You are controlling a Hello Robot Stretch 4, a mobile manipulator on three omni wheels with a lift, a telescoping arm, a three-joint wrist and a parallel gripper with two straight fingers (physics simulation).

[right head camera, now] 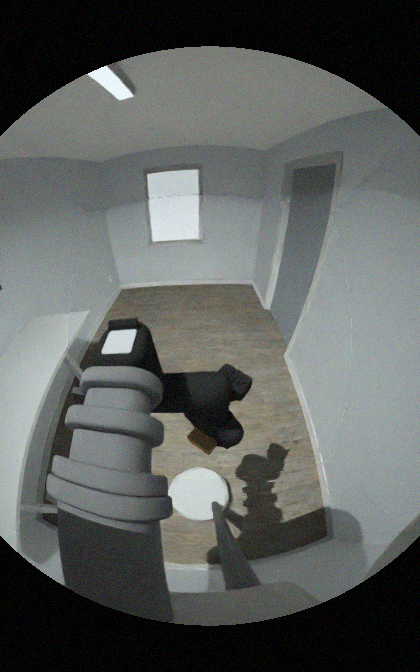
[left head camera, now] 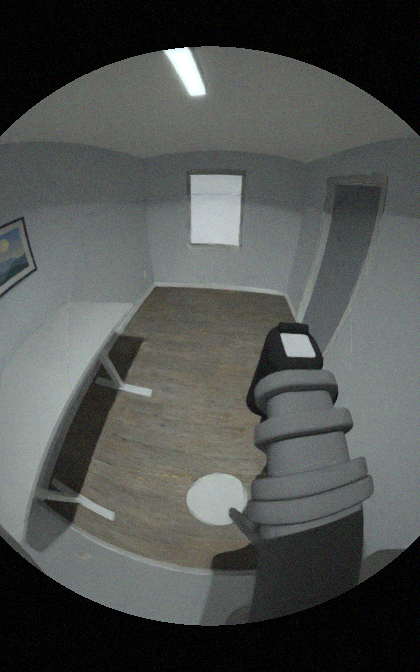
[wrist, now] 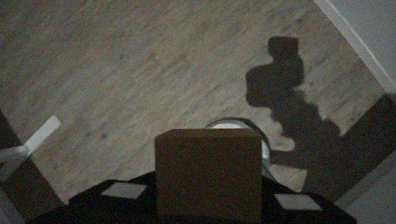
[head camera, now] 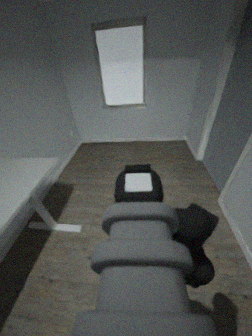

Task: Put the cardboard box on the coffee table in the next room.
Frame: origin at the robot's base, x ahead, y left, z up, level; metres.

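Where they show: gripper, fingertip midpoint: (wrist: 210, 183).
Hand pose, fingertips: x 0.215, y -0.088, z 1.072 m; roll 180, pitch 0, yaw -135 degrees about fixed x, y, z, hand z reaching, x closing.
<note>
After its pixels a point has its place.
The brown cardboard box (right head camera: 202, 440) (wrist: 209, 175) {x 0.232, y -0.103, z 1.122 m} is held between the two dark fingers of my gripper (wrist: 210, 183) {x 0.215, y -0.088, z 1.072 m}, at the bottom middle of the wrist view. In the right head camera view the box pokes out below the black wrist, above the floor and near the round white base disc. My gripper is shut on the box. In the head camera view the wrist hides the box. The coffee table does not show in these views.
A long white table (head camera: 20, 180) {x 0.755, y 0.826, z 0.922 m} (left head camera: 45, 370) (right head camera: 35, 380) stands along the left wall, its white feet on the floor. A doorway (left head camera: 345, 260) (right head camera: 307, 240) opens in the right wall. A window (head camera: 122, 65) {x 3.094, y 0.190, z 1.482 m} is in the far wall. The right wall's corner juts out near the doorway.
</note>
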